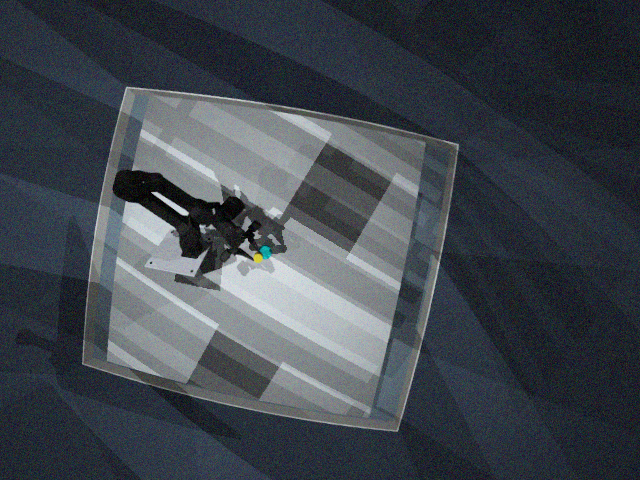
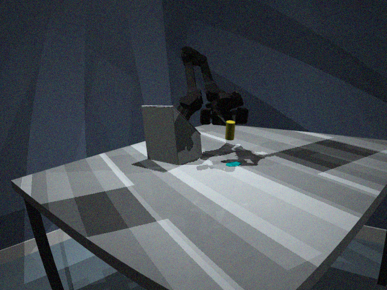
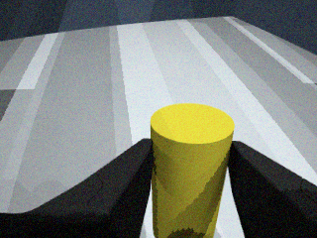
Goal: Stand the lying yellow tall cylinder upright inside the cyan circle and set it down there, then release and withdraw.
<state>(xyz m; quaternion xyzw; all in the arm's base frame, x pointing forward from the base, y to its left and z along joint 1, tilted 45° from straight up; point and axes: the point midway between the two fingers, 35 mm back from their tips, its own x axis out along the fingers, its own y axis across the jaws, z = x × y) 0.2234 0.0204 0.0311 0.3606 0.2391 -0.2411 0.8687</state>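
Now: gripper tip 15 cm above the cyan circle and 1 cm to the right of it. From my gripper tip the other things lie so: yellow tall cylinder (2 cm below).
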